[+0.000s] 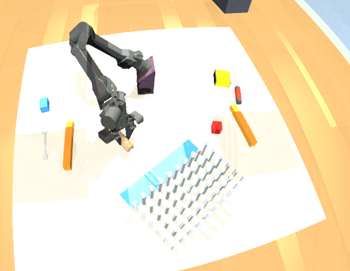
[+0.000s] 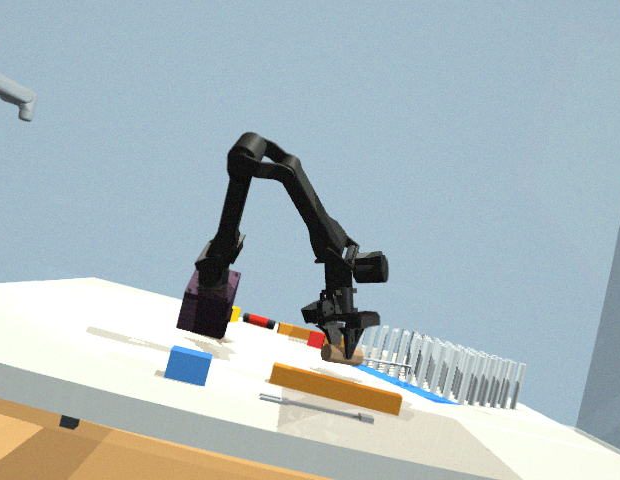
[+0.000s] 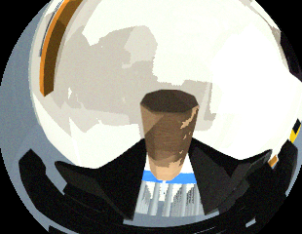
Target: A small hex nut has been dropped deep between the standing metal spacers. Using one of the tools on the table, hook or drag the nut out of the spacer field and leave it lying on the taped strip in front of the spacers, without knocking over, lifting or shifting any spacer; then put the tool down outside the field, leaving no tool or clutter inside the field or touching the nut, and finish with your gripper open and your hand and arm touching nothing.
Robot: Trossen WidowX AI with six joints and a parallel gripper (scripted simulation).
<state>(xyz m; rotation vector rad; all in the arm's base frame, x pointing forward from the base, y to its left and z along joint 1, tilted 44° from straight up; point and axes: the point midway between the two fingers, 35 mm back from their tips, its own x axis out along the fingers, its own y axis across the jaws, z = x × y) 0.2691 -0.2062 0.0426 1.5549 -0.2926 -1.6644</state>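
Right now the blue taped strip is 160 mm ahead of my gripper tip, 110 mm to the left of it and 40 mm below it. Round my gripper tip: blue cube 320 mm to the right, 320 mm behind, 20 mm below; hook tool 100 mm ahead, 40 mm to the left; red cube 400 mm to the left, 40 mm ahead, 20 mm below.
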